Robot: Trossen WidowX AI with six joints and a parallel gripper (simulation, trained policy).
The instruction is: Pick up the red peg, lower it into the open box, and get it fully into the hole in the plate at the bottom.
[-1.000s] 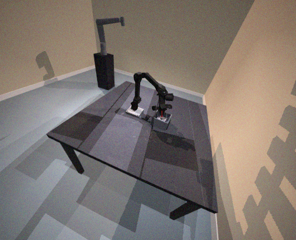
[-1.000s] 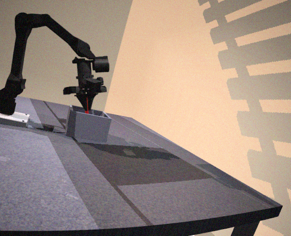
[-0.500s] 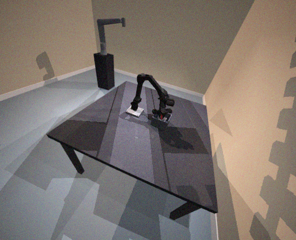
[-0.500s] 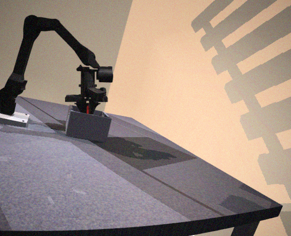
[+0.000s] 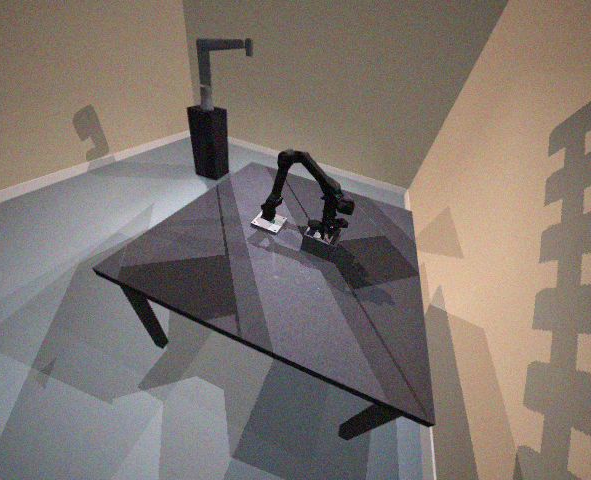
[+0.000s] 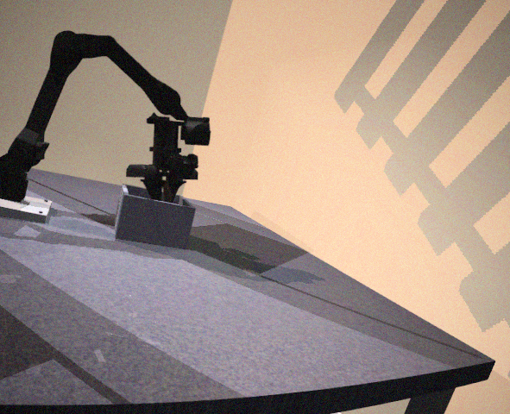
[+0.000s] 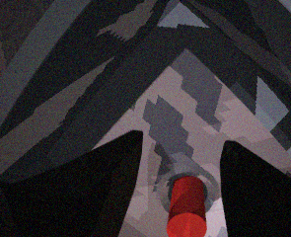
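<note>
My gripper tip is 20 mm past the red peg, 20 mm to the right of it and 20 mm above it. From my gripper tip the other things lie so: grey box 20 mm behind, 20 mm to the left, 40 mm below.
</note>
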